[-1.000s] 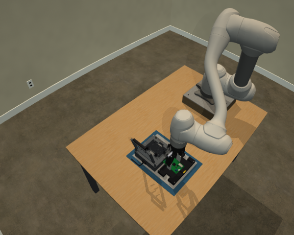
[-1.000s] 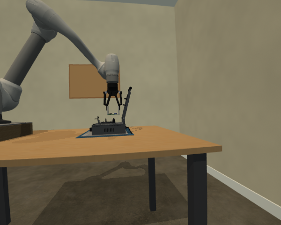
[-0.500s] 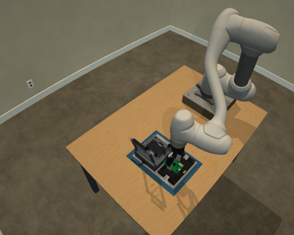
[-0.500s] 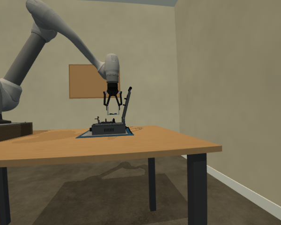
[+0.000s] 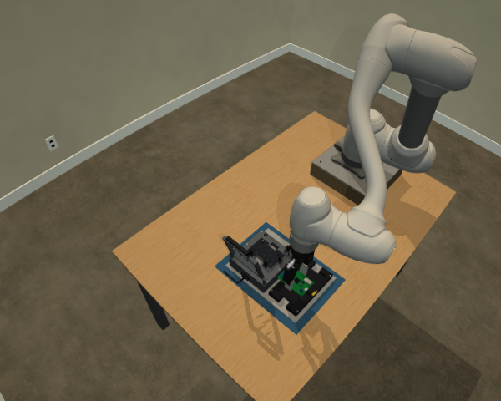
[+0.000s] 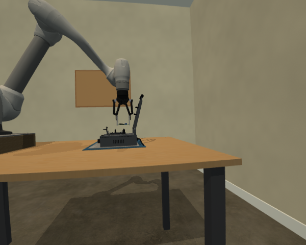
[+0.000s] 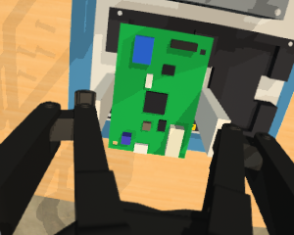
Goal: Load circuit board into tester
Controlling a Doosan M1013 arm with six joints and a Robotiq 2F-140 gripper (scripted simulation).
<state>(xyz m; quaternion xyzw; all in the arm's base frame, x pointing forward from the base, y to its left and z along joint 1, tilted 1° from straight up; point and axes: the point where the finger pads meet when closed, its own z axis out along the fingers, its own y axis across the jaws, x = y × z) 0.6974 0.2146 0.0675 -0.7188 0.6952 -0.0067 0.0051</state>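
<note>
My hand is 20 mm above the green circuit board. Round my hand: tester: 130 mm to the right, 20 mm below; then latch hook: 110 mm to the right, 100 mm behind, 50 mm below; then tester lid: 170 mm to the right, 90 mm ahead, 50 mm above.
</note>
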